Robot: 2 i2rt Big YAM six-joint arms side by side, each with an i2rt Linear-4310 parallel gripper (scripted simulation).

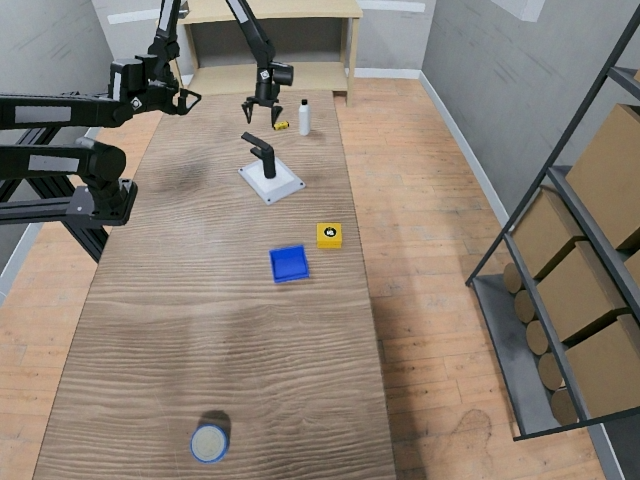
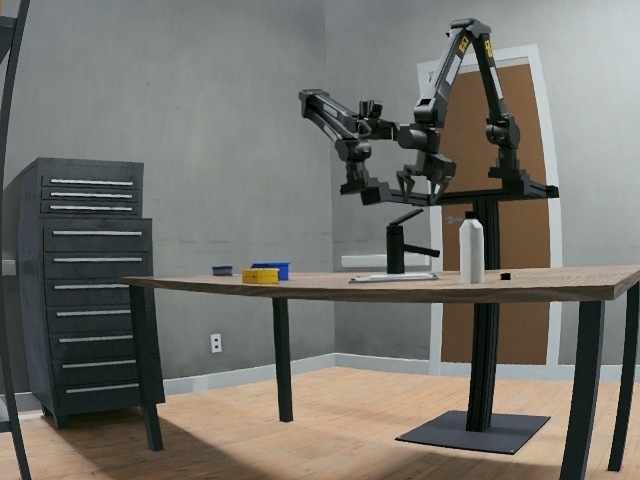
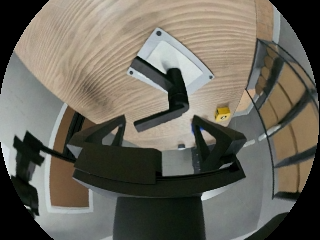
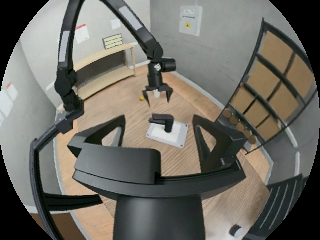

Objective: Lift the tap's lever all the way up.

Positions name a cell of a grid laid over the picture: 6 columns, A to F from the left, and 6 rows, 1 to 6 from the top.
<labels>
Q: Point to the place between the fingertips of my right gripper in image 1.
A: B2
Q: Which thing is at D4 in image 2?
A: A black tap.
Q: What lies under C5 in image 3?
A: My left gripper.
</labels>
